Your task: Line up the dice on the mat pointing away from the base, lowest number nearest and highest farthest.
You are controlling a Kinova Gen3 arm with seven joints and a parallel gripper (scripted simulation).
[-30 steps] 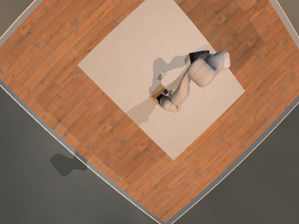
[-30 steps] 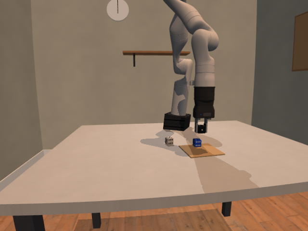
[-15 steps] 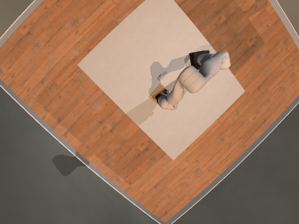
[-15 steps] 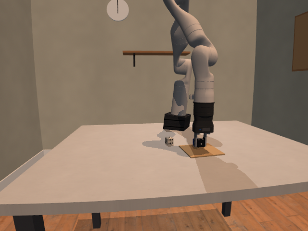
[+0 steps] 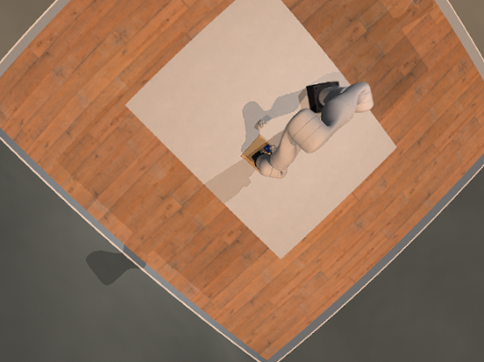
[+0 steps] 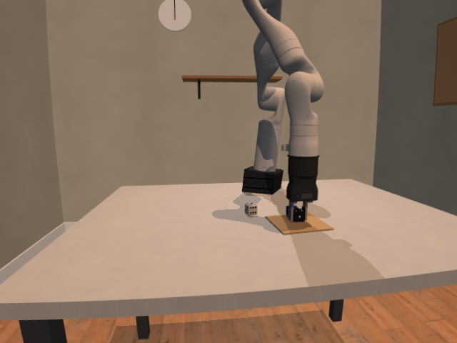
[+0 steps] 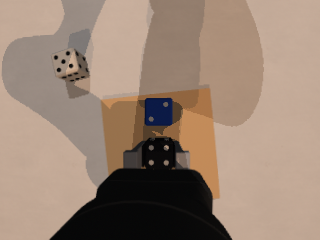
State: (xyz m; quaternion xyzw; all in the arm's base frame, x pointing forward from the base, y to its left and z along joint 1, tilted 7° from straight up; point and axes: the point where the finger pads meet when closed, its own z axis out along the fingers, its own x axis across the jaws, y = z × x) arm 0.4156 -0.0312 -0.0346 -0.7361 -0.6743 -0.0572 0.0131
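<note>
Right now the mat is 30 mm below my hand. Also, from my hand: white die 110 mm behind, 100 mm to the right, 10 mm below; blue die 50 mm behind, 10 mm below.
</note>
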